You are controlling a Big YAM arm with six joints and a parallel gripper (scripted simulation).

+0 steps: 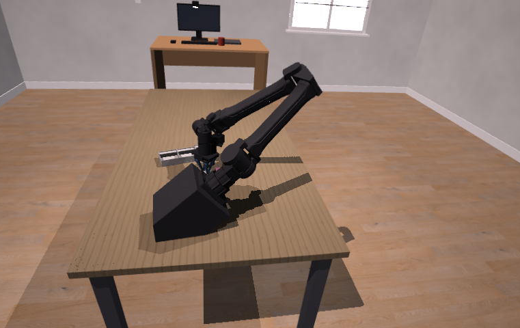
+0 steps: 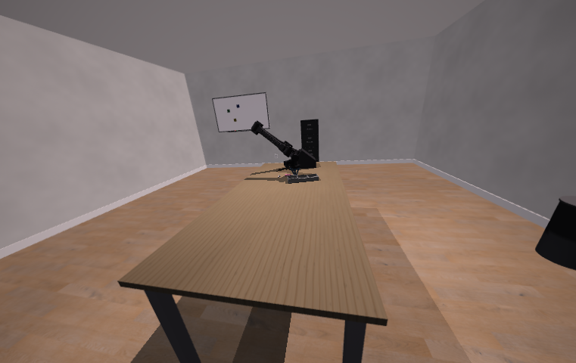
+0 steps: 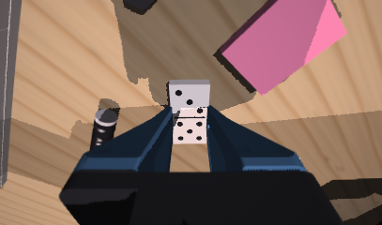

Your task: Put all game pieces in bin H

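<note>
Now: hand 14 cm short of the grey three-bin tray, 7 cm to the right of it and 1 cm below it. Round my hand: black battery: 3 cm ahead, 6 cm to the left; pink flat block: 7 cm to the right, 1 cm below; white domino: right at my hand.
</note>
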